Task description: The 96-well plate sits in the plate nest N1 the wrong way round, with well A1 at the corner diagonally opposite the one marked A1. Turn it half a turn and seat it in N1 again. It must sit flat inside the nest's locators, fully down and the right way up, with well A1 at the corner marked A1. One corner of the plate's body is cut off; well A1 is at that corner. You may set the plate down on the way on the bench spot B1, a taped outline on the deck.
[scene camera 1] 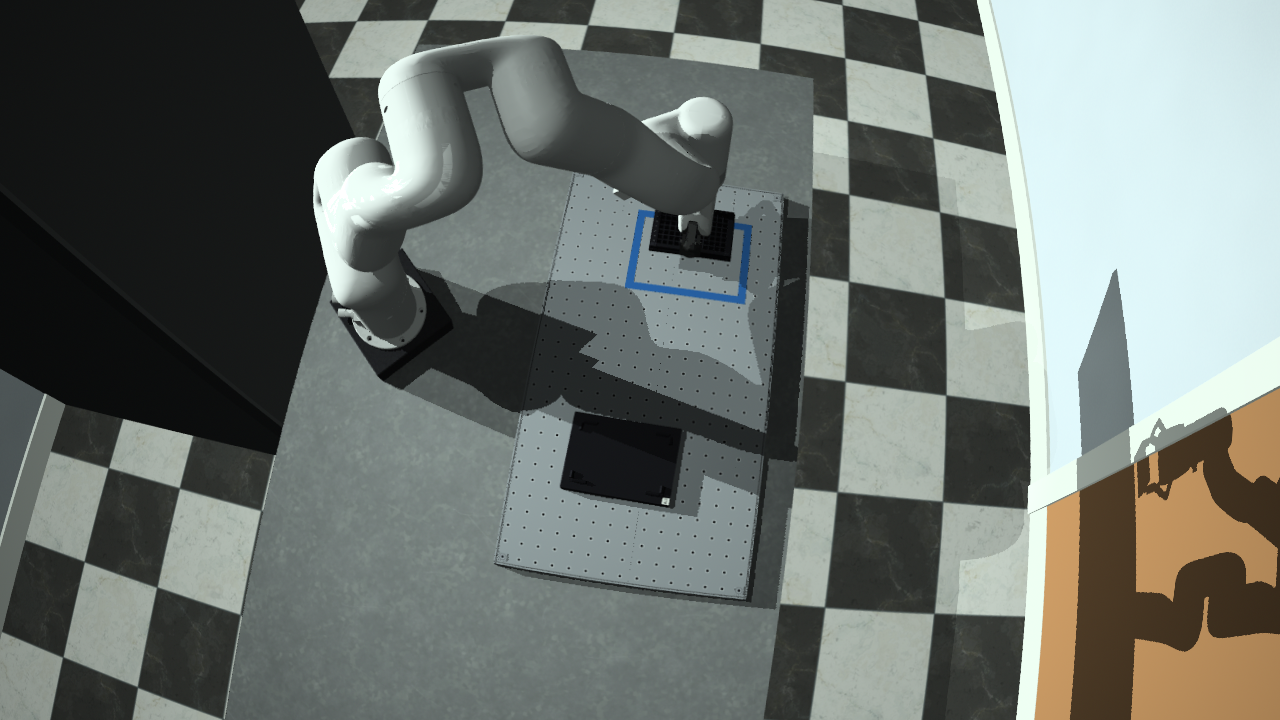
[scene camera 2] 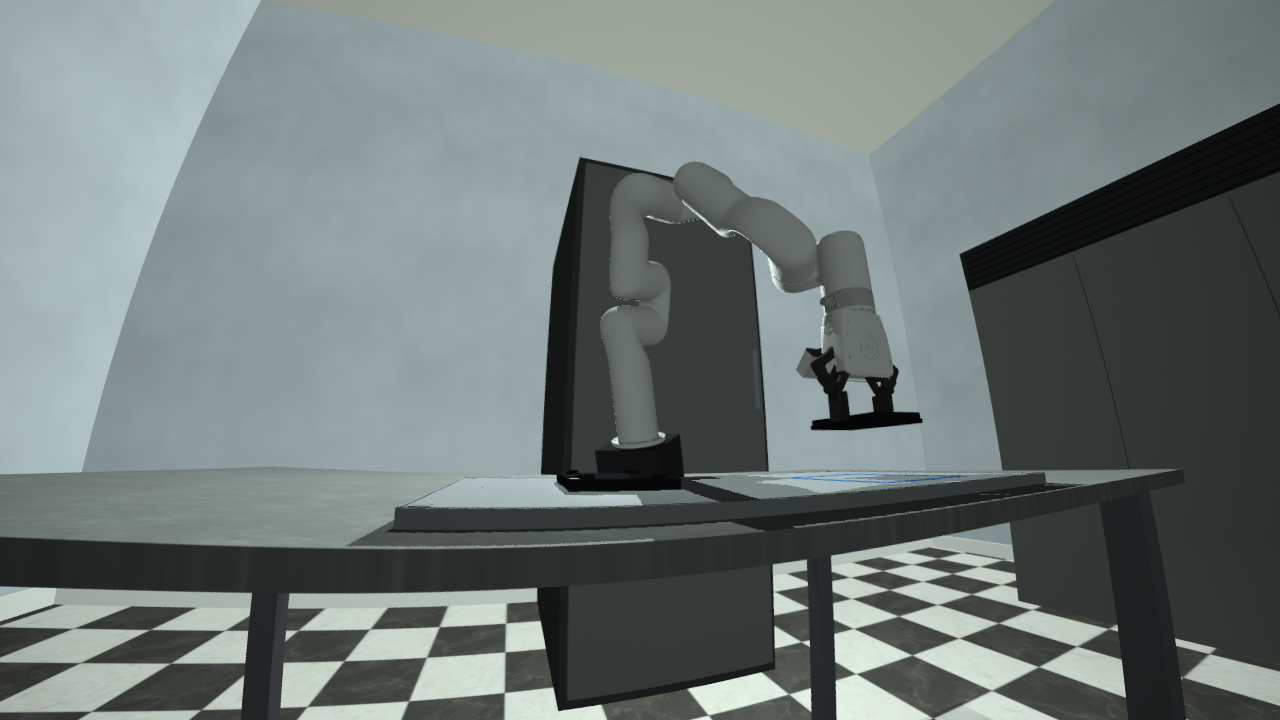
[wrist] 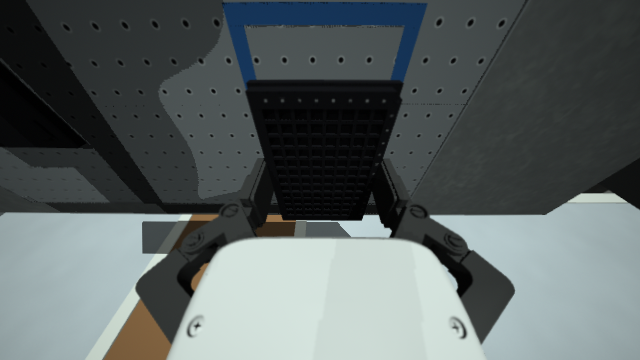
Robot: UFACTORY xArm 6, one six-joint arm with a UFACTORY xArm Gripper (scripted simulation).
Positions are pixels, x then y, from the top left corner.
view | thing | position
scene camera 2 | my gripper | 863, 421
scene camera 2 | black 96-well plate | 880, 418
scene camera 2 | black plate nest N1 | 628, 482
